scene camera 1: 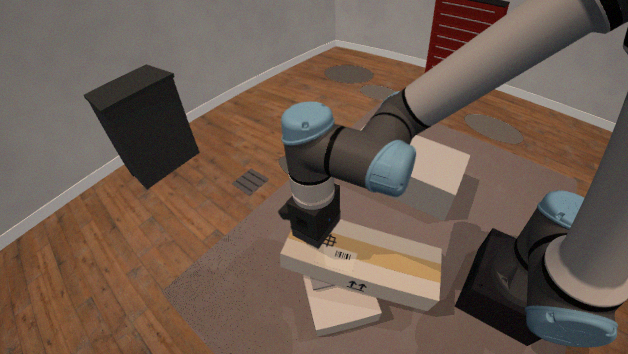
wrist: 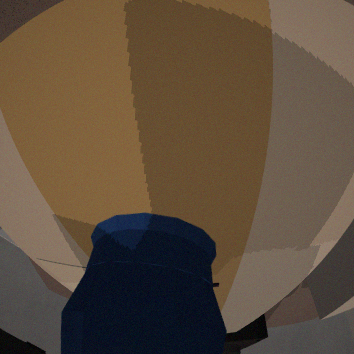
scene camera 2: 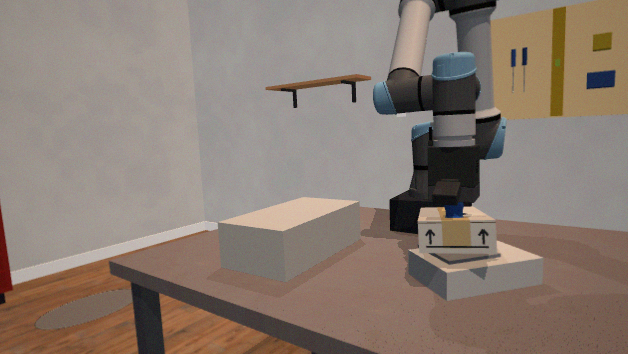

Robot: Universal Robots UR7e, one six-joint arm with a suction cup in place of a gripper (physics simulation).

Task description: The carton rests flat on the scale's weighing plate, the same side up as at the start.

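Places are measured from the arm's base along level axes (x ahead, y left, z up), in centimetres.
Pixels of known places: hand, its tool point: (wrist: 160,231); arm's base, origin of its link: (scene camera 1: 521,276).
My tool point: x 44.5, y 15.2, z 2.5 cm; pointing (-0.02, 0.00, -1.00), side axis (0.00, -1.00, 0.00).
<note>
Ahead of a thing's pixels: the offset from my tool point to its top centre. Level surfaces: height alone.
The long white carton (scene camera 1: 390,291) (scene camera 2: 456,234) (wrist: 200,125) with a tan tape strip lies over the scale {dx -6.1, dy +2.4, dz -6.3 cm} (scene camera 1: 345,312) (scene camera 2: 495,285), arrows pointing up. Its near end is at the dark weighing plate {dx -3.5, dy -0.1, dz -6.3 cm} (scene camera 2: 465,258); no clear gap shows between them in scene camera 2, but contact is hard to confirm. The carton looks about level, is turned relative to the scale, and its far end reaches past the scale toward the robot base. My blue suction cup (scene camera 2: 454,210) (wrist: 152,240) is on the tape near one end of the carton's top. Most of the plate is hidden under the carton.
A large plain box {dx -5.8, dy -41.7, dz -1.9 cm} (scene camera 1: 440,165) (scene camera 2: 320,240) stands on the table {dz -13.2 cm} (scene camera 2: 240,295), apart from the scale. The black robot base (scene camera 1: 492,290) (scene camera 2: 404,215) is beyond the carton's far end. A dark cabinet (scene camera 1: 150,130) and a red cabinet (scene camera 1: 462,30) stand off the table.
</note>
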